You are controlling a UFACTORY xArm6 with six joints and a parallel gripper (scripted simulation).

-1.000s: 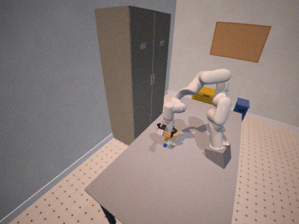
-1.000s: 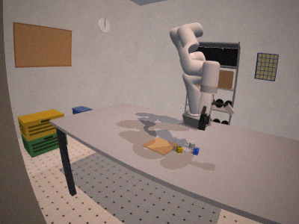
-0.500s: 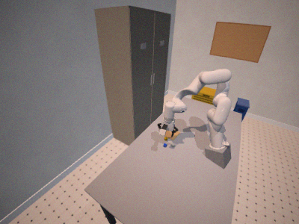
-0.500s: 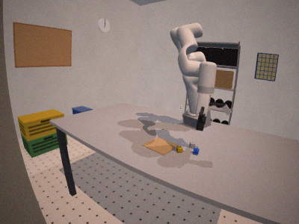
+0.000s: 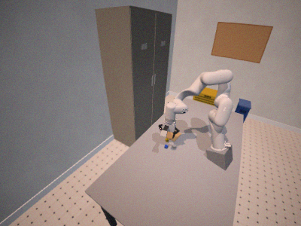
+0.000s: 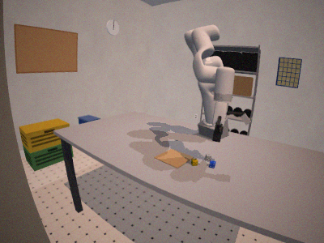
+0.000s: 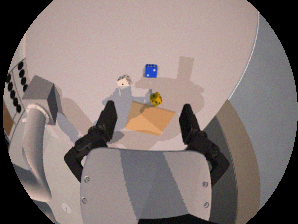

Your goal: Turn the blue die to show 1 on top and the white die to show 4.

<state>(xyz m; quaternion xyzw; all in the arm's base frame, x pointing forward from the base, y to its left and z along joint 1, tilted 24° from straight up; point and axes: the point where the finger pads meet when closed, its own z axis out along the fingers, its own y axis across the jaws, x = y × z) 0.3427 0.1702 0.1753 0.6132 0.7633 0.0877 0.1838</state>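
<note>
Right now my hand is 140 mm above the blue die. Also, from my hand: yellow die 30 mm ahead, 80 mm to the right, 140 mm below; then tan mat 40 mm ahead, 180 mm to the right, 150 mm below; then white die 60 mm behind, 40 mm to the right, 140 mm below.
</note>
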